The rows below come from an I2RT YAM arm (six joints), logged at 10 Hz.
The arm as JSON. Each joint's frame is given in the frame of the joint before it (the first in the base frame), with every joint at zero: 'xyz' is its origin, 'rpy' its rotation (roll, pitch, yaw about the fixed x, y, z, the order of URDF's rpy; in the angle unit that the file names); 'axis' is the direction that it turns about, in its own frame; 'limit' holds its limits. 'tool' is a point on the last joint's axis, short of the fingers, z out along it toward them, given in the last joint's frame.
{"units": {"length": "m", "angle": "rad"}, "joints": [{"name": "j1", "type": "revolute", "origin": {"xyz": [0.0, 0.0, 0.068], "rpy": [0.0, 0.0, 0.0]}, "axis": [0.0, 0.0, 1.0], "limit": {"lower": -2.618, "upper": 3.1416}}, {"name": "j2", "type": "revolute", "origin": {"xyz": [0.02, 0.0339, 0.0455], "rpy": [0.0, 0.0, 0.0]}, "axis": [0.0, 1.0, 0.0], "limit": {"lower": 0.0, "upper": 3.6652}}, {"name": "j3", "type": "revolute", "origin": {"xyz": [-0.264, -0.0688, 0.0], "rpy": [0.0, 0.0, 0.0]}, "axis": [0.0, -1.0, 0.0], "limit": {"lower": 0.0, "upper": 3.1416}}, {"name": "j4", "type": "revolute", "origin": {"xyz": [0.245, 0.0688, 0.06], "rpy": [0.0, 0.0, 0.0]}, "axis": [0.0, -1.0, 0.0], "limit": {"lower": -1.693, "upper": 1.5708}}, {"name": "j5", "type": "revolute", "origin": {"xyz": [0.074, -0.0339, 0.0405], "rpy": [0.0, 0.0, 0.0]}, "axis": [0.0, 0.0, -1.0], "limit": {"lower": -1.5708, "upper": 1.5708}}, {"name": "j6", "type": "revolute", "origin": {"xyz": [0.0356, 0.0, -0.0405], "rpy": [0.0, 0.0, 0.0]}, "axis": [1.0, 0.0, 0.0], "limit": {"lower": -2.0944, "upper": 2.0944}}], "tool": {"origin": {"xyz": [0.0, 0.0, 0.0], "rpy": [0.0, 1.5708, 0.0]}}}
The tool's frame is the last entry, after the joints.
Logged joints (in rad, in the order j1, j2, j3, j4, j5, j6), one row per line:
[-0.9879 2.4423 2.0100 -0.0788 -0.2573 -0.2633]
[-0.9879 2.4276 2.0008 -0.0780 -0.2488 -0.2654]
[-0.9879 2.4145 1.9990 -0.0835 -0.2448 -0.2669]
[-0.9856 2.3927 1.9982 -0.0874 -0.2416 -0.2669]
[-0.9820 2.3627 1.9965 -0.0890 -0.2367 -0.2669]
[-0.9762 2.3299 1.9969 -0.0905 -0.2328 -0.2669]
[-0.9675 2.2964 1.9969 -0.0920 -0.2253 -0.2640]
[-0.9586 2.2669 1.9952 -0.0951 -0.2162 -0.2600]
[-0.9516 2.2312 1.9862 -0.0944 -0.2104 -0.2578]
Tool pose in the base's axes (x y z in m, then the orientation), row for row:
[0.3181 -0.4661 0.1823 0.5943 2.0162 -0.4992]
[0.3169 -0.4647 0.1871 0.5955 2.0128 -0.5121]
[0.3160 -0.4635 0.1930 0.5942 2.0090 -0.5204]
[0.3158 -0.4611 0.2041 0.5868 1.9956 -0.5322]
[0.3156 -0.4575 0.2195 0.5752 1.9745 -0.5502]
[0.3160 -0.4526 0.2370 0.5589 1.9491 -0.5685]
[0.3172 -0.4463 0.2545 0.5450 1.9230 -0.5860]
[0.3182 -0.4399 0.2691 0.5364 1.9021 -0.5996]
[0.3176 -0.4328 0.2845 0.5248 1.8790 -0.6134]
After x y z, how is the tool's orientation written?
As a rotation vector, in radians.
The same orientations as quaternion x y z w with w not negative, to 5 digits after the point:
[0.24264 0.82317 -0.20381 0.47114]
[0.24312 0.82176 -0.20907 0.47106]
[0.24268 0.82051 -0.21254 0.47190]
[0.24020 0.81689 -0.21785 0.47701]
[0.23628 0.81110 -0.22601 0.48498]
[0.23060 0.80420 -0.23456 0.49504]
[0.22584 0.79688 -0.24284 0.50498]
[0.22301 0.79082 -0.24929 0.51257]
[0.21901 0.78413 -0.25598 0.52120]

